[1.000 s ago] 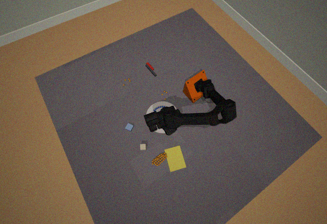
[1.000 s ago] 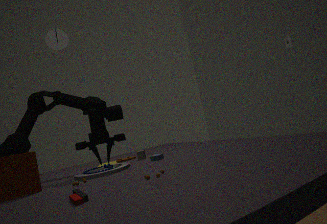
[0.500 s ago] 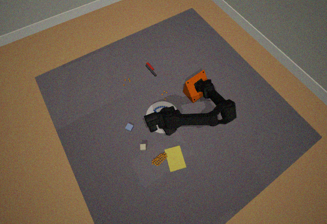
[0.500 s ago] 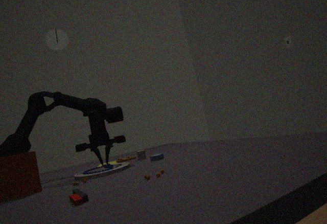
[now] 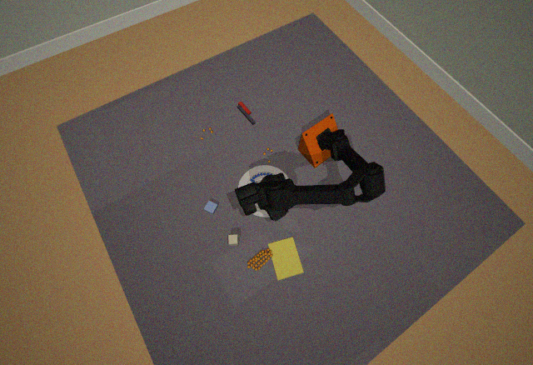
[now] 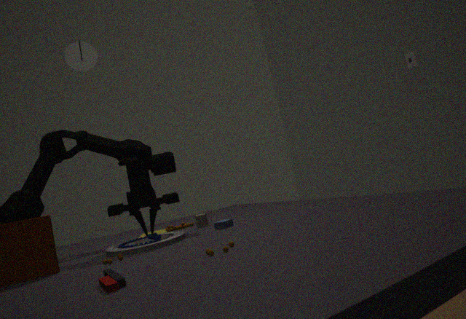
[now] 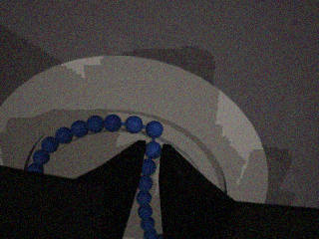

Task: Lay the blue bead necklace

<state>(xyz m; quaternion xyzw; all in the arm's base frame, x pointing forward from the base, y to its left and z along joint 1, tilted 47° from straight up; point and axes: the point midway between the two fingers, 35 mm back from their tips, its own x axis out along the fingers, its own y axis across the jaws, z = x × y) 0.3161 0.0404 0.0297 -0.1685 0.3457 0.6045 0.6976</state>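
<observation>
The round white bead board lies 3 cm behind my gripper tip, 5 cm to the right of it and 1 cm below it. From my gripper tip the other things lie so: cream cube 17 cm ahead, 3 cm to the left; yellow sheet 7 cm ahead, 18 cm to the left, 1 cm below; light blue cube 17 cm ahead, 12 cm to the right, 1 cm below.
</observation>
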